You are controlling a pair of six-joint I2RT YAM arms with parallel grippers.
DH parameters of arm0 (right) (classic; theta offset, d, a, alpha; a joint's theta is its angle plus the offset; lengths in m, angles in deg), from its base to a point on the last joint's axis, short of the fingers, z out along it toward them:
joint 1: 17.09 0.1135 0.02 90
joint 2: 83.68 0 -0.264 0
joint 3: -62.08 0 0.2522 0
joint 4: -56.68 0 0.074 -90
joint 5: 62.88 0 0 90
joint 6: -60.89 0.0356 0 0
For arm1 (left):
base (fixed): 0 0 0 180
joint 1: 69.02 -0.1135 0.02 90
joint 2: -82.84 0 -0.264 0
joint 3: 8.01 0 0.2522 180
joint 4: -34.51 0 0.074 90
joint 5: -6.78 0 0 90
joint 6: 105.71 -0.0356 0 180
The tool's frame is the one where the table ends.
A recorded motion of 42 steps. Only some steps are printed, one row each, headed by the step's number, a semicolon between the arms.
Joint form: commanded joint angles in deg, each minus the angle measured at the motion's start. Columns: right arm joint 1, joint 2, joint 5, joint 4, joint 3, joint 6; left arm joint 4, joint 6, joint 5, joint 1, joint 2, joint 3.
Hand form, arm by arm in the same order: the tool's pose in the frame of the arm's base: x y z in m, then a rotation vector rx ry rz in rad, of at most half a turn. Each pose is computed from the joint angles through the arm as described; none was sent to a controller.
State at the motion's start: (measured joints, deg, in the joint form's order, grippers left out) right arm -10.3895 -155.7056 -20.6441 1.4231 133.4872 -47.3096; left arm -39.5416 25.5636 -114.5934 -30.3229 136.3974 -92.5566
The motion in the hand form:
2: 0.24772 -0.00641 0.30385 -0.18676 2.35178 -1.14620; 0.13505 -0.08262 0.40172 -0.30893 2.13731 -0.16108
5: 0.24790 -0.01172 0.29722 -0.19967 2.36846 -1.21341; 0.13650 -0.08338 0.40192 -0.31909 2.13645 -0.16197
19: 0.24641 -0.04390 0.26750 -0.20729 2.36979 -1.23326; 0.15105 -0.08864 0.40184 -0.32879 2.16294 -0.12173
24: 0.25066 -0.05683 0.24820 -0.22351 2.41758 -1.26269; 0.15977 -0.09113 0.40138 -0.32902 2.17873 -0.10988
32: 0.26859 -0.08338 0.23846 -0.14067 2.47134 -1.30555; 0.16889 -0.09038 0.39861 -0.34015 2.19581 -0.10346
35: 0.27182 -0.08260 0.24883 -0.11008 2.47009 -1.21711; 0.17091 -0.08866 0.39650 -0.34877 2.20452 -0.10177
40: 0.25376 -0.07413 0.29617 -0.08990 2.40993 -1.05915; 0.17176 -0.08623 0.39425 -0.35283 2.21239 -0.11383
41: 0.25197 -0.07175 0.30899 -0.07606 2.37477 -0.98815; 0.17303 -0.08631 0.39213 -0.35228 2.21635 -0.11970
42: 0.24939 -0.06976 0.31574 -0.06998 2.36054 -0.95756; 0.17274 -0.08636 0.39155 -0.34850 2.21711 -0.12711
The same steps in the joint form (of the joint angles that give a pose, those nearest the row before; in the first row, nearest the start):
2: -2.12 1.89 0.48 2.64 2.38 -4.92; 0.18 -1.46 0.17 -0.55 1.19 -3.92
5: -3.18 1.54 -1.36 3.44 1.15 -6.94; 0.26 -1.02 0.09 -0.64 1.55 -4.10
19: -11.09 2.86 3.39 17.04 -7.72 -15.98; 0.00 -1.55 0.52 -2.31 5.06 -5.94
24: -13.98 0.32 4.08 20.75 -10.10 -18.54; 0.26 -2.16 1.40 -3.45 6.91 -6.82
32: -18.92 -6.27 3.91 23.39 -7.29 -18.98; 0.97 -2.87 2.99 -5.47 8.22 -6.91
35: -18.92 -6.29 7.06 20.06 -4.49 -15.92; 1.05 -2.96 3.69 -6.35 8.31 -6.56
40: -18.65 0.47 13.65 10.85 0.96 -13.01; 1.49 -3.22 5.00 -7.32 7.97 -5.86
41: -18.57 1.53 16.63 9.69 2.80 -11.53; 2.02 -3.31 5.53 -7.58 7.96 -5.34
42: -18.39 2.32 17.78 8.63 3.69 -10.73; 2.28 -3.40 5.88 -7.58 7.79 -5.07

